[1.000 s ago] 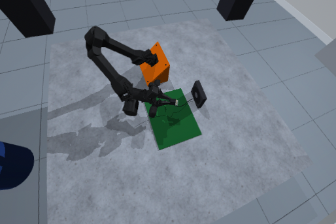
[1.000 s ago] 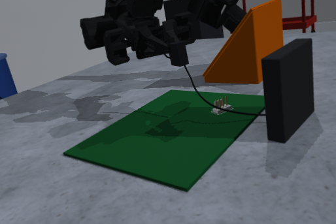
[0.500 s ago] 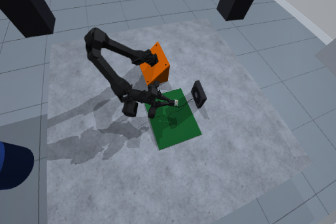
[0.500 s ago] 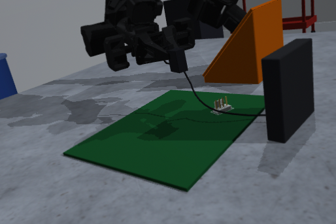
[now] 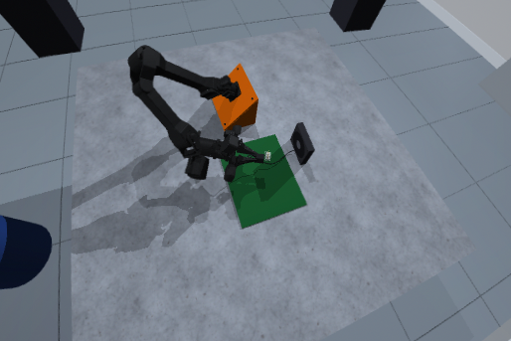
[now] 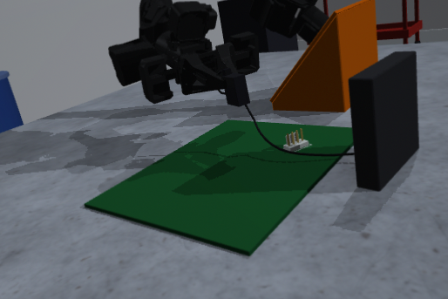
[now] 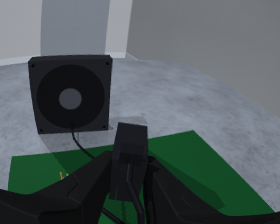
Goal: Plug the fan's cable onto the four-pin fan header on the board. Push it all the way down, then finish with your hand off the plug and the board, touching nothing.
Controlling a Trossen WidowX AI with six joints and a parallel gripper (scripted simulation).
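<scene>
Right now the green board is 3 cm ahead of my gripper tip, 1 cm to the left of it and 12 cm below it. Also, from my gripper tip: black fan: 3 cm behind, 18 cm to the left, 5 cm below; then white four-pin fan header: 4 cm behind, 6 cm to the left, 10 cm below; then black fan plug: 1 cm to the left, 1 cm below.
</scene>
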